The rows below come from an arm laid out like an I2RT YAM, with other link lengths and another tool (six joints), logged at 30 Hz.
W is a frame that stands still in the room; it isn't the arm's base.
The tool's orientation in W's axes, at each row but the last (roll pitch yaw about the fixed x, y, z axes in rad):
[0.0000 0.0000 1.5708]
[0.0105 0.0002 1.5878]
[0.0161 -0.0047 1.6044]
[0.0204 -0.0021 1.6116]
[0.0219 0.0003 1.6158]
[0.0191 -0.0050 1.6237]
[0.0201 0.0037 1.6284]
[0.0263 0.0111 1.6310]
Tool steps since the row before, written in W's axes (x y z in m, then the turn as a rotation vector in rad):
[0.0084 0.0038 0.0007 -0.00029 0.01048 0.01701]
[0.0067 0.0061 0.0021 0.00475 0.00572 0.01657]
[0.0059 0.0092 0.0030 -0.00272 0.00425 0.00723]
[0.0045 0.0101 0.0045 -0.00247 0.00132 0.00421]
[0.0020 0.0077 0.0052 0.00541 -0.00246 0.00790]
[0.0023 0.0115 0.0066 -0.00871 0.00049 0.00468]
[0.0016 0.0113 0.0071 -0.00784 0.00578 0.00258]
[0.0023 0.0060 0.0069 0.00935 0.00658 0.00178]
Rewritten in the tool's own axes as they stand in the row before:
[0.0038 -0.0084 0.0007 0.01048 0.00029 0.01701]
[0.0060 -0.0068 0.0022 0.00564 -0.00467 0.01662]
[0.0090 -0.0062 0.0031 0.00437 0.00269 0.00717]
[0.0099 -0.0048 0.0046 0.00143 0.00250 0.00416]
[0.0076 -0.0022 0.0053 -0.00270 -0.00512 0.00801]
[0.0114 -0.0028 0.0066 0.00097 0.00876 0.00451]
[0.0112 -0.0021 0.0072 0.00621 0.00755 0.00245]
[0.0058 -0.0025 0.0070 0.00599 -0.00968 0.00210]

